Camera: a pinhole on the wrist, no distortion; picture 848 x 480 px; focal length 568.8 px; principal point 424.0 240.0 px. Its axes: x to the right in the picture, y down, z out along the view. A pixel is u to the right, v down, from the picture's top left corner.
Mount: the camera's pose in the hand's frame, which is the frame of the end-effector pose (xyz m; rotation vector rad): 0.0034 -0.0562 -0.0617 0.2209 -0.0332 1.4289
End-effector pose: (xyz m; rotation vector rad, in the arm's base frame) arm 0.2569 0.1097 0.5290 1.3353 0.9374 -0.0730
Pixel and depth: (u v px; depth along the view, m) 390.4 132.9 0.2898
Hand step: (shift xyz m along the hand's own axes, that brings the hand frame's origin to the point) 0.0863 -0.1294 0.2122
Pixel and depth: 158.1 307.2 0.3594
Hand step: -0.0233 -0.2767 0.2698
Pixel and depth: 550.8 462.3 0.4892
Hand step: -0.1153 -0.0096 0.4594
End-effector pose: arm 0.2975 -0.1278 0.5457 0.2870 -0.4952 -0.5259
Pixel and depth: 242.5 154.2 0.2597
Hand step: 0.0583 -0.1866 0.1746
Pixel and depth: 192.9 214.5 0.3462
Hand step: 0.0362 -0.2549 0.2534
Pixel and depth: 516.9 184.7 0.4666
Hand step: 0.1101 -0.0674 0.4010
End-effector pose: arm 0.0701 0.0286 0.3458 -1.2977 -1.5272 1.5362
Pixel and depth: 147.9 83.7 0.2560
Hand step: 0.0826 -0.2303 0.1604
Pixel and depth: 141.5 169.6 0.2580
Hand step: 0.0445 -0.2296 0.1669
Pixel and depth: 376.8 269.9 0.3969
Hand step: 0.0215 -0.1538 0.3246
